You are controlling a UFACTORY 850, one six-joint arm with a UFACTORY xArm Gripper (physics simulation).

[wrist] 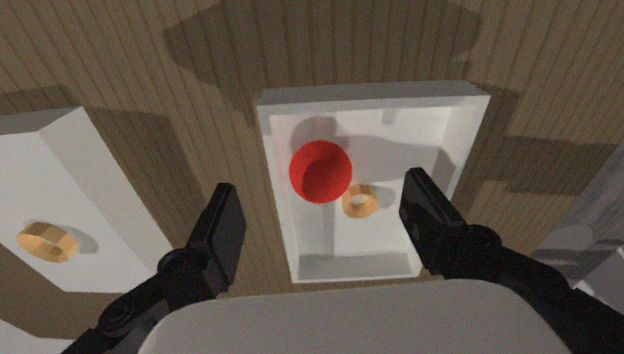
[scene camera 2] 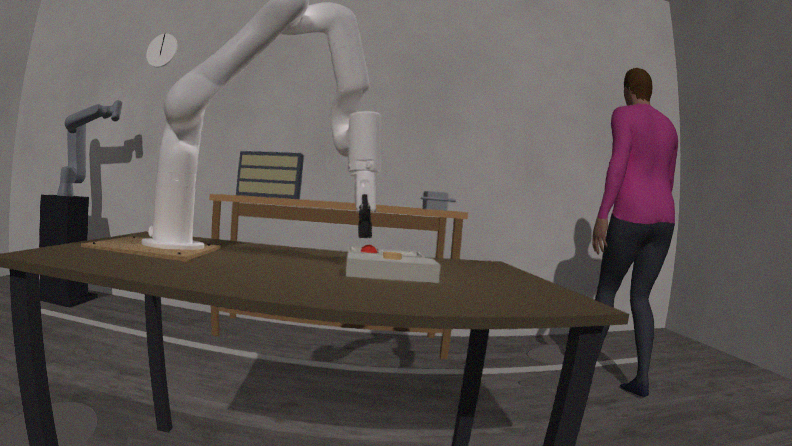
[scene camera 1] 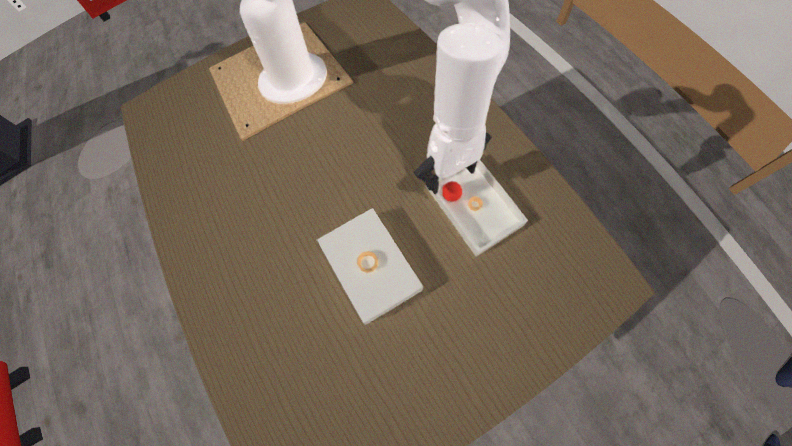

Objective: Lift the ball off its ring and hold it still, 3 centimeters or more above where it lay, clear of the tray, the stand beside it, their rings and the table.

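Observation:
A red ball (scene camera 1: 452, 191) (scene camera 2: 368, 249) (wrist: 320, 171) rests near one corner inside the white tray (scene camera 1: 501, 237) (wrist: 375, 95); whatever is under it is hidden. An orange ring (scene camera 1: 469, 204) (wrist: 371, 202) lies on the tray floor beside the ball. The white stand (scene camera 1: 387, 293) (scene camera 2: 392, 269) (wrist: 25, 175) is a separate block with its own orange ring (scene camera 1: 359, 262) (scene camera 2: 392, 255) (wrist: 29, 242) on top. My gripper (scene camera 1: 452, 178) (scene camera 2: 364, 236) (wrist: 321, 198) is open and empty, a little above the ball. In the wrist view the ball shows between the spread fingers.
The tray walls rise around the ball, with one long wall close beside it. The stand is a short way from the tray on the brown table (scene camera 1: 266, 310) (scene camera 2: 266, 282). The arm's base plate (scene camera 1: 238, 105) (scene camera 2: 110, 247) lies at the table's far end.

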